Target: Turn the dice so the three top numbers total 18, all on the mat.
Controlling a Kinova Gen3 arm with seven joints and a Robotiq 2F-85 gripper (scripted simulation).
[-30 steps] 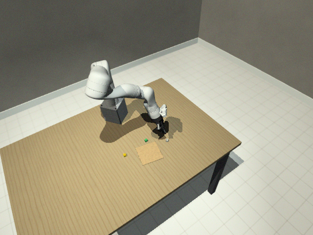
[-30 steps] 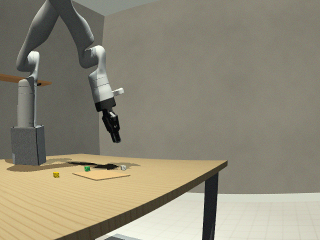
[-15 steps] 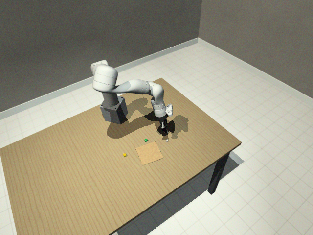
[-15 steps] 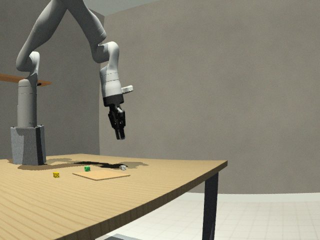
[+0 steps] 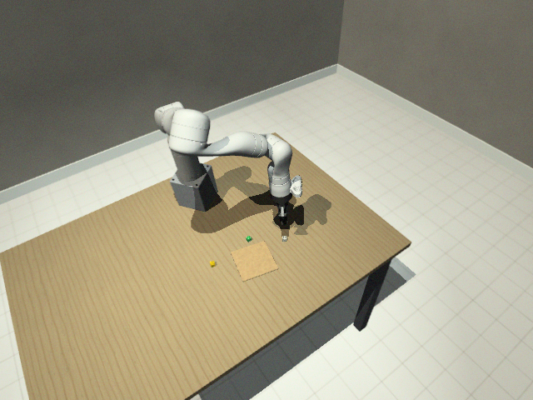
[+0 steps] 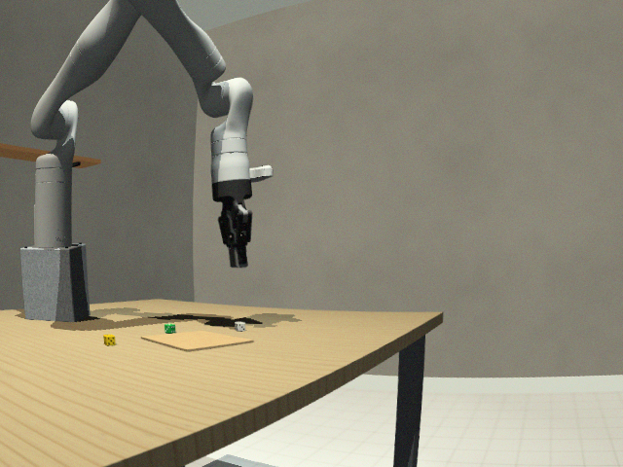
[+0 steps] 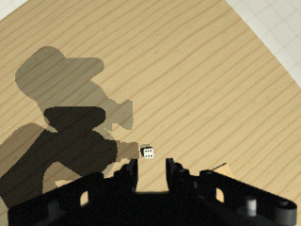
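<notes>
Now: the white die 130 mm below my hand. From my hand the other things lie so: yellow die: 70 mm behind, 280 mm to the right, 130 mm below; tan mat: 10 mm ahead, 150 mm to the right, 140 mm below; green die: 90 mm behind, 110 mm to the right, 130 mm below.
</notes>
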